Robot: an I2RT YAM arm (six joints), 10 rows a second.
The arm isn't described. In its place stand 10 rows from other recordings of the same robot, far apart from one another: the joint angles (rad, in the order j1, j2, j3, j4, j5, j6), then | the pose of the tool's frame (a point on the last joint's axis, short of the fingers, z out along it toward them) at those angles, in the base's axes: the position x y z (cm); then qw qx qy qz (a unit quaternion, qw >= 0).
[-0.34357, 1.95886, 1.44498, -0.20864, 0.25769, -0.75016] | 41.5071 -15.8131 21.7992 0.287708 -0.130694 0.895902 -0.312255
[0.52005, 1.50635, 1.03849, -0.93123, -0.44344, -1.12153] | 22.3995 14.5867 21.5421 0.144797 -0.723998 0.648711 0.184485
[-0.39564, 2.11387, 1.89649, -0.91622, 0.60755, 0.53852] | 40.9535 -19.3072 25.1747 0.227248 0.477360 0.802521 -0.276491
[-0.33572, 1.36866, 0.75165, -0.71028, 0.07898, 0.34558] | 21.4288 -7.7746 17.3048 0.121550 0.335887 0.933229 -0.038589
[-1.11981, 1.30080, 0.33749, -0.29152, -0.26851, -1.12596] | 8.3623 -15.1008 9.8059 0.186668 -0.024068 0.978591 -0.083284
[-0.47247, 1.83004, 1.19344, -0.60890, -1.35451, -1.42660] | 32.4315 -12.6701 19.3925 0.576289 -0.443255 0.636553 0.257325
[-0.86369, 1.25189, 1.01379, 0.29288, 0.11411, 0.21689] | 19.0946 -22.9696 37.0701 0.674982 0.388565 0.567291 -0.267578
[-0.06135, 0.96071, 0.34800, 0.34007, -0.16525, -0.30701] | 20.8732 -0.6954 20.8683 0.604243 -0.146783 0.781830 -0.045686
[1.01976, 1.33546, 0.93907, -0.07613, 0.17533, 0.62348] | 16.4830 25.6361 28.1346 0.408788 -0.122456 0.842070 0.329872
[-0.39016, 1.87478, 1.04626, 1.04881, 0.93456, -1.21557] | 36.0622 -17.9264 24.6199 0.281526 0.098244 0.652251 -0.696893
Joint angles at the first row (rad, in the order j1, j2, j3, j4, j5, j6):
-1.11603, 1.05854, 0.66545, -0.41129, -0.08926, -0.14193
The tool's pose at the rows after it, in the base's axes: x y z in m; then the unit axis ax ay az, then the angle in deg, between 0 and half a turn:
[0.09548 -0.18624 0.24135 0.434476 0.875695 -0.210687 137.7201]
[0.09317 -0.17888 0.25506 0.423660 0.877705 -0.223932 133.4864]
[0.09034 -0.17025 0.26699 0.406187 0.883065 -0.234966 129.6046]
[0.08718 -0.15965 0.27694 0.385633 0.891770 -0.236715 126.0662]
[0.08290 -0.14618 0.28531 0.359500 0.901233 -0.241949 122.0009]
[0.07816 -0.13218 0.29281 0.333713 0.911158 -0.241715 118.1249]
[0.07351 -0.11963 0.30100 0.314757 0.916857 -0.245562 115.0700]
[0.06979 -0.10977 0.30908 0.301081 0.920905 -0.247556 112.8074]
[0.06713 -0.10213 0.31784 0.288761 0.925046 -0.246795 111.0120]
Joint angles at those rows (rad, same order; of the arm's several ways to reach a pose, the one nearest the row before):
-1.11706, 0.99572, 0.67331, -0.40811, -0.11781, -0.14325
-1.11673, 0.93342, 0.67753, -0.40048, -0.14853, -0.14414
-1.11712, 0.87183, 0.67951, -0.39808, -0.18608, -0.15538
-1.11672, 0.80949, 0.68111, -0.41137, -0.23582, -0.16637
-1.11558, 0.73160, 0.67131, -0.41725, -0.29028, -0.17906
-1.11667, 0.65560, 0.66567, -0.43308, -0.35139, -0.18598
-1.11676, 0.59136, 0.67142, -0.45430, -0.39175, -0.18651
-1.11679, 0.54722, 0.68692, -0.47779, -0.42190, -0.18371
-1.11613, 0.52133, 0.71196, -0.50182, -0.44919, -0.18102

